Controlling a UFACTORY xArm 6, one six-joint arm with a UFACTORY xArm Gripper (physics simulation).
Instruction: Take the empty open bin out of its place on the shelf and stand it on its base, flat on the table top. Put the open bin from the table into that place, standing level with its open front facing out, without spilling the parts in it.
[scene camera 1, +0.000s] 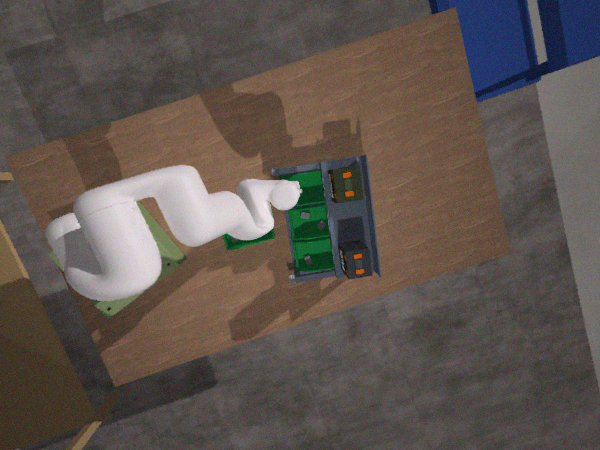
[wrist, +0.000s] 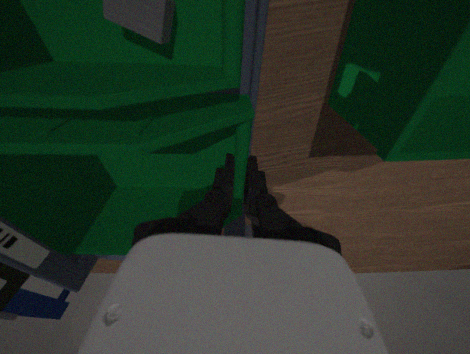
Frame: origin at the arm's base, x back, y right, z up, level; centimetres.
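Seen in the pictures: gripper, fingertip midpoint: (wrist: 239, 168).
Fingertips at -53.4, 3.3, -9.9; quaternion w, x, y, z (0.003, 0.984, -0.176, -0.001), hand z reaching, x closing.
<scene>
Offsets run from my fingertips to a thing's top centre, as dx, dy, dz. "*": to the spot under its first point.
The empty green open bin @[* -10.0, +3.1, -0.9] (scene camera 1: 313, 184) (wrist: 150, 212) is in the end place of the shelf's front row, at the top in the scene view. My gripper (wrist: 239, 168) is shut on its thin front wall, with one black finger on each side. The fingers are hidden under the arm in the scene view. The other green open bin @[* +17.4, +10.5, +4.7] (scene camera 1: 251, 243) (wrist: 430, 125) stands on the table in front of the shelf (scene camera 1: 376, 230) (wrist: 254, 65). The arm hides most of it in the scene view, and its parts cannot be made out clearly.
A neighbouring green bin @[* -2.0, +15.8, -1.8] (scene camera 1: 309, 227) (wrist: 200, 35) holds grey parts and sits close beside the empty one. Another green bin @[* -1.4, +25.7, -1.8] (scene camera 1: 320, 252) stands at the far end of the row. Two dark boxes with orange marks @[-17.5, +6.5, +17.2] (scene camera 1: 354, 185) @[-9.8, +28.3, +19.7] (scene camera 1: 364, 270) stand behind the bins.
</scene>
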